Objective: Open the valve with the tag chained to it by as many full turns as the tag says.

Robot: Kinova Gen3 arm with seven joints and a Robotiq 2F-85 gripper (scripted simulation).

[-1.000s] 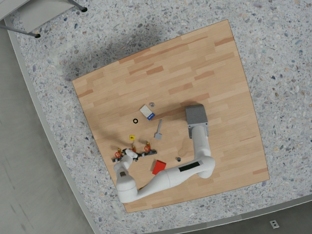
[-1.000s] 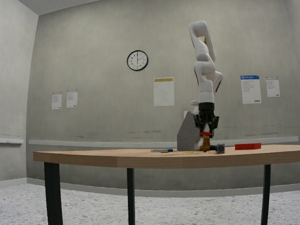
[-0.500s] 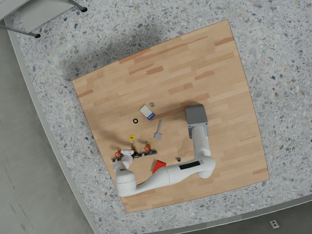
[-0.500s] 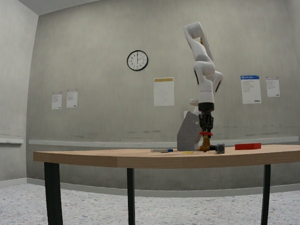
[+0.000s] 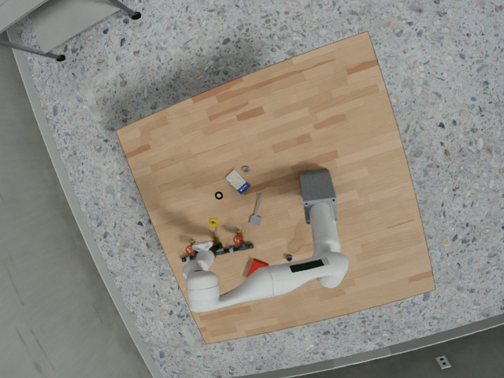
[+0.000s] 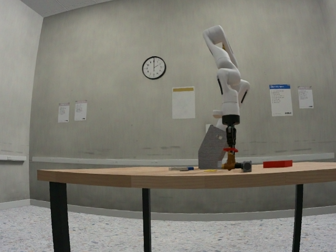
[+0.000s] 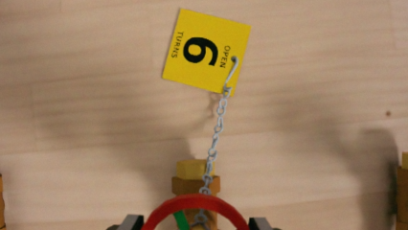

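The yellow tag lies 1 cm behind my hand, 9 cm to the right of it and 8 cm below it. Round my hand: red block: 16 cm behind, 20 cm to the left, 7 cm below; then grey scraper: 23 cm behind, 10 cm to the right, 8 cm below; then blue box: 17 cm behind, 27 cm to the right, 7 cm below.
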